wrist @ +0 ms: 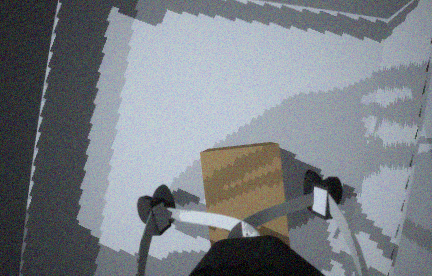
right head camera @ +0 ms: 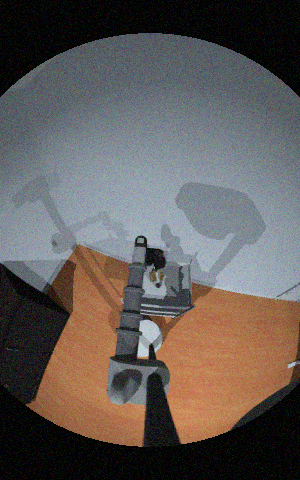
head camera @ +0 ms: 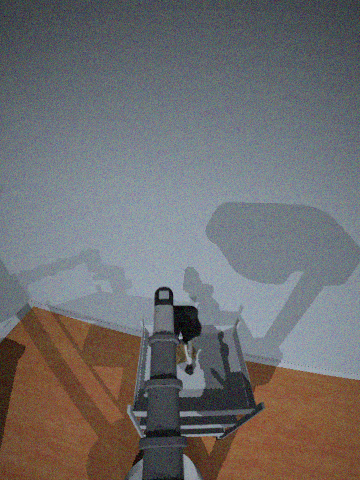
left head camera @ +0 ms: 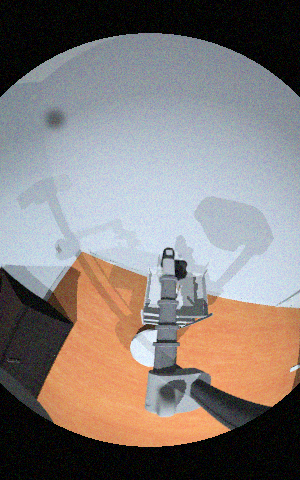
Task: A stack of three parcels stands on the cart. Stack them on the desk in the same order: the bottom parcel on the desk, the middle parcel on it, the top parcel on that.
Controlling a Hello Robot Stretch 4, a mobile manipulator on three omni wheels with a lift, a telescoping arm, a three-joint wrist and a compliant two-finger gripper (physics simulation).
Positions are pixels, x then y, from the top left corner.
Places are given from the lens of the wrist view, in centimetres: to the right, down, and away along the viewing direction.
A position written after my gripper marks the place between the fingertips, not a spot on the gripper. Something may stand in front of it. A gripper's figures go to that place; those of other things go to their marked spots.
my gripper (wrist: pixel 236 193): 2, 5, 24
grey cart (wrist: pixel 107 107): -11, -3, 26
